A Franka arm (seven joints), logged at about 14 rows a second.
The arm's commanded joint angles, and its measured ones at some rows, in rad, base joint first. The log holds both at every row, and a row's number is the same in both.
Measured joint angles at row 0:
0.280, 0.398, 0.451, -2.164, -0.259, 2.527, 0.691
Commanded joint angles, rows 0 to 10:
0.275, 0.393, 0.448, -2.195, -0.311, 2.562, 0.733
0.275, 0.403, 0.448, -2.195, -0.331, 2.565, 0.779
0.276, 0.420, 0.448, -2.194, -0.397, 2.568, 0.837
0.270, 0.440, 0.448, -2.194, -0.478, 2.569, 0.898
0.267, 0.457, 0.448, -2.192, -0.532, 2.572, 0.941
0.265, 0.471, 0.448, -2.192, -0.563, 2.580, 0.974
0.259, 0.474, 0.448, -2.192, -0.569, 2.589, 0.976
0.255, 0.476, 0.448, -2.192, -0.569, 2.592, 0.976
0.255, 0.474, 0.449, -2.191, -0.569, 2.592, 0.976
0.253, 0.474, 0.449, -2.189, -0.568, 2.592, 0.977
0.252, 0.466, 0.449, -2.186, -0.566, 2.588, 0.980
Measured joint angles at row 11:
0.261, 0.475, 0.444, -2.192, -0.536, 2.578, 0.942
